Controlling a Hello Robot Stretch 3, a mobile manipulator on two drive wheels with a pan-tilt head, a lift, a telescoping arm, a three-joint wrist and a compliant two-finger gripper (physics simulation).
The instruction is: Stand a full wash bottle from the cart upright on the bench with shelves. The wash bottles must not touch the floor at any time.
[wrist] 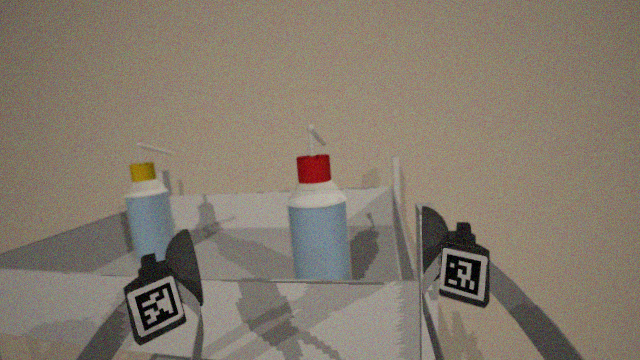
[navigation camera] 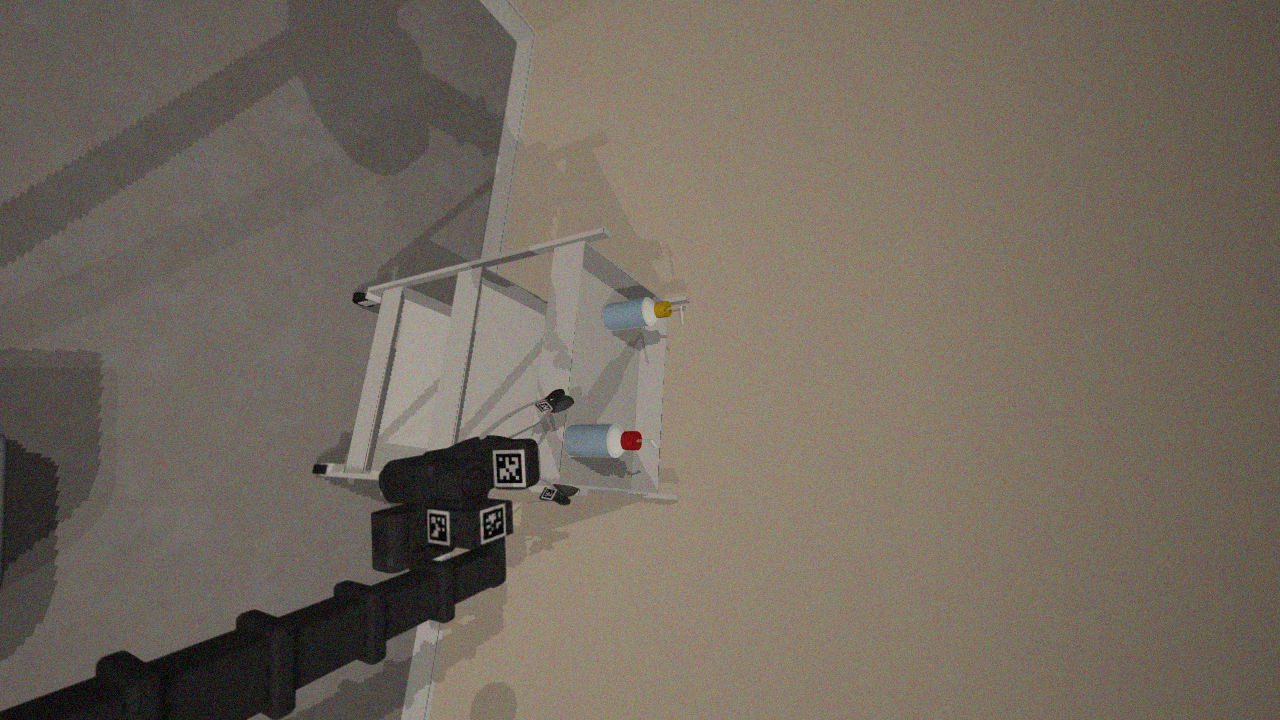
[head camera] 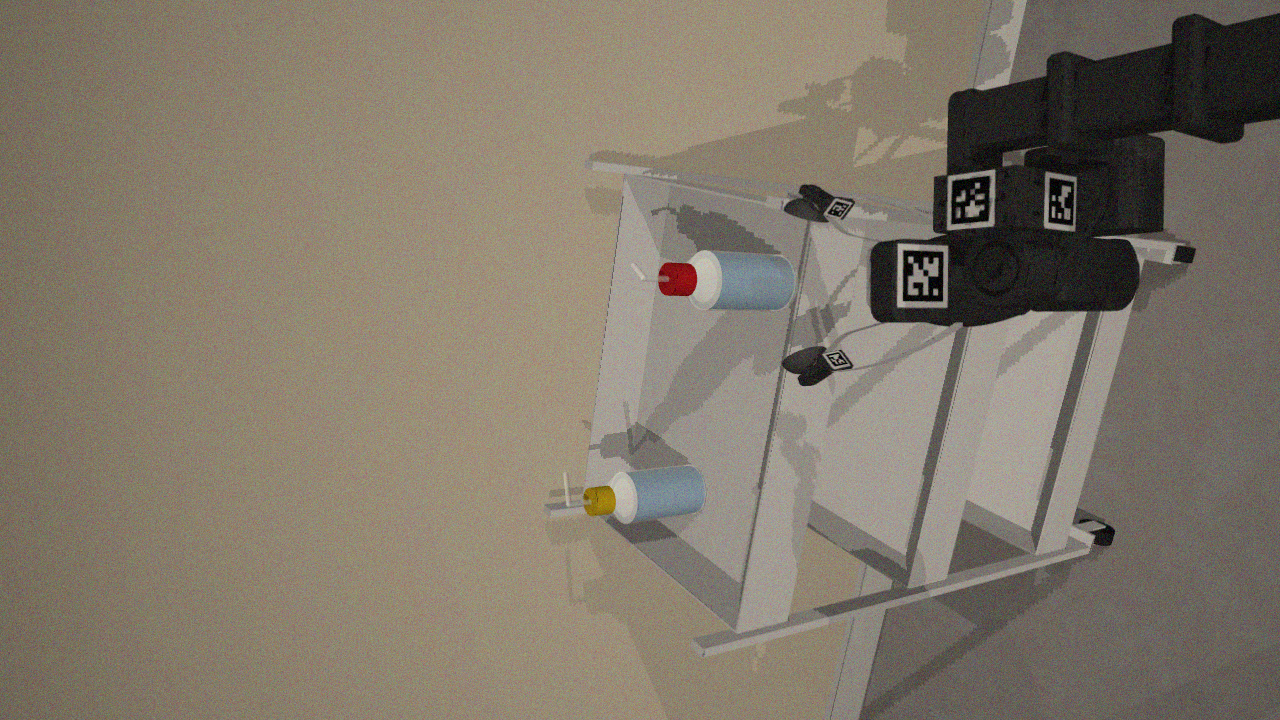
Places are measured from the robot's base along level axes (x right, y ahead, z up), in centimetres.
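Pixels of known places: gripper, fingertip midpoint: (wrist: 307, 244) (navigation camera: 570, 444) (head camera: 791, 287).
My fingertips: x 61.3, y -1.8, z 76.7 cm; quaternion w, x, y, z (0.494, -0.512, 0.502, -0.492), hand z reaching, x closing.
Note:
Behind a point stands the place of what it marks.
A wash bottle with a red cap (head camera: 747, 281) @[x 71.4, y -2.7, z 73.1 cm] (navigation camera: 592, 440) @[x 71.4, y -2.4, z 73.4 cm] (wrist: 320, 240) @[x 71.4, y -2.7, z 73.2 cm] stands upright on the top shelf of the white cart (head camera: 765, 573) @[x 70.7, y 26.9, z 70.6 cm] (navigation camera: 566, 286) @[x 70.3, y 25.0, z 70.1 cm] (wrist: 65, 295) @[x 69.1, y 20.0, z 70.9 cm]. A second wash bottle with a yellow cap (head camera: 664, 492) @[x 86.0, y 21.1, z 72.5 cm] (navigation camera: 626, 314) @[x 86.0, y 21.3, z 72.6 cm] (wrist: 150, 220) @[x 86.2, y 20.5, z 72.8 cm] stands upright on the same shelf near its other end. Both show light blue bodies. My gripper (head camera: 812, 284) @[x 61.3, y -1.8, z 76.7 cm] (navigation camera: 556, 447) @[x 61.3, y -1.8, z 76.7 cm] (wrist: 307, 244) @[x 61.3, y -1.8, z 76.7 cm] is open and empty, its fingertips apart at the cart's near edge, with the red-capped bottle ahead of and between them in the wrist view. The bench with shelves does not show.
The cart's side posts (head camera: 859, 608) @[x 71.3, y 33.4, z 55.9 cm] (navigation camera: 537, 247) @[x 71.3, y 33.7, z 62.8 cm] rise at both ends, and a raised lip runs around the top shelf. Lower shelves sit beneath the gripper. A beige wall (head camera: 268, 358) @[x 104.2, y 5.8, z 111.8 cm] (navigation camera: 984, 358) @[x 104.8, y 8.2, z 132.7 cm] (wrist: 320, 65) @[x 101.3, y -6.0, z 94.7 cm] stands behind the cart. Grey floor (head camera: 1181, 537) @[x 62.4, y 31.3, z 0.1 cm] (navigation camera: 223, 376) @[x 45.8, y 13.2, z 0.0 cm] lies on the near side.

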